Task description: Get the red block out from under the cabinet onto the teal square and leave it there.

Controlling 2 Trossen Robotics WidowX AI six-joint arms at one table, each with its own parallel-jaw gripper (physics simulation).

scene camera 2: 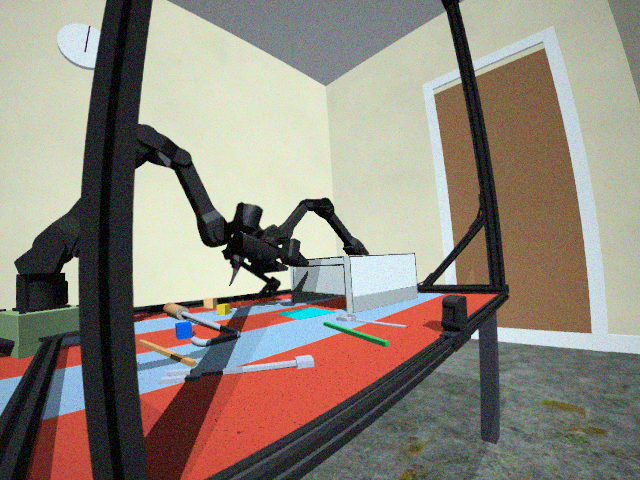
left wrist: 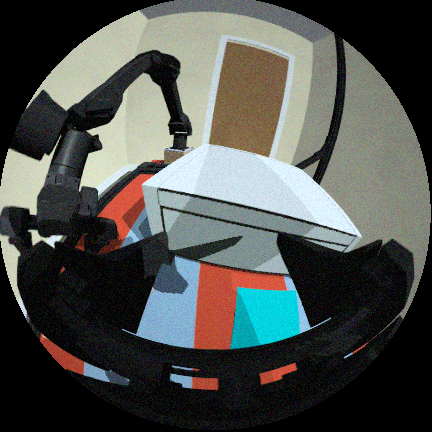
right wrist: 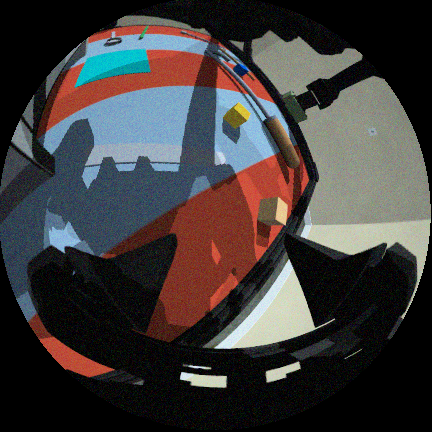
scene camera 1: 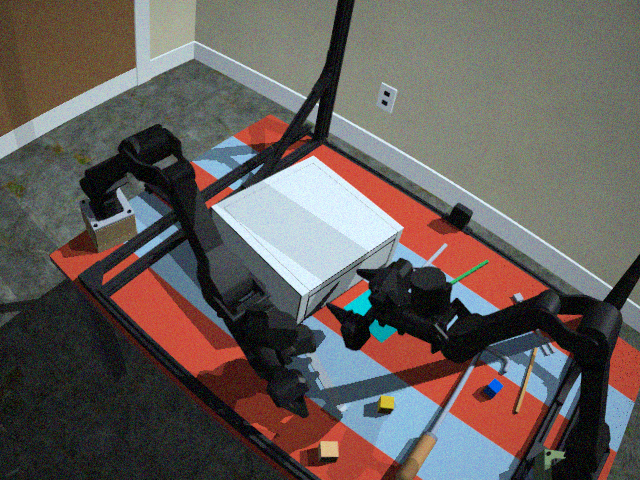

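Seen in the pictures: left gripper, fingertip midpoint: (scene camera 2: pixel 297 266) (left wrist: pixel 223 238) (scene camera 1: pixel 342 287); right gripper, fingertip midpoint: (scene camera 2: pixel 241 293) (right wrist: pixel 232 239) (scene camera 1: pixel 297 404); left arm's base at its link origin: (scene camera 2: pixel 41 308) (right wrist: pixel 299 103) (scene camera 1: pixel 567 476); right arm's base at its link origin: (left wrist: pixel 179 147) (scene camera 1: pixel 106 206).
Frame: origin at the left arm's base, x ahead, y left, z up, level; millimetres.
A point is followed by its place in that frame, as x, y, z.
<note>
The white cabinet (scene camera 1: pixel 310 227) {575, -381, 71} (scene camera 2: pixel 382 273) {489, -510, 20} (left wrist: pixel 220 235) {507, -283, 30} stands on the striped table. The red block does not show in any view. The teal square (scene camera 1: pixel 382 331) {385, -279, -64} (scene camera 2: pixel 307 313) {389, -334, -64} (left wrist: pixel 275 315) {400, -341, -64} (right wrist: pixel 117 62) {397, -317, -64} lies flat in front of the cabinet's front face. My left gripper (scene camera 1: pixel 343 288) {489, -272, 50} (left wrist: pixel 223 238) {489, -272, 50} is open and empty, above the table before the cabinet's front, near the teal square. My right gripper (scene camera 1: pixel 313 376) (right wrist: pixel 232 239) {514, -56, -28} is open and empty, beyond the cabinet's near corner in scene camera 1, above the table with its fingers toward the table's near edge.
A yellow block (scene camera 1: pixel 385 404) {359, -103, -40} (scene camera 2: pixel 223 308) {345, -118, -48} (right wrist: pixel 237 115) {369, -108, -45}, a blue block (scene camera 1: pixel 493 387) {146, -187, -40} (scene camera 2: pixel 183 329) {132, -201, -48} and a tan block (scene camera 1: pixel 328 451) {443, 17, -35} (right wrist: pixel 274 211) {451, -1, -37} lie about. A wooden-handled tool (scene camera 1: pixel 418 454) {287, -11, -31} (right wrist: pixel 282 142) {300, -12, -43} lies between them. A green stick (scene camera 1: pixel 469 272) {206, -491, -59} (scene camera 2: pixel 356 334) {202, -492, -60} lies beyond the left gripper.
</note>
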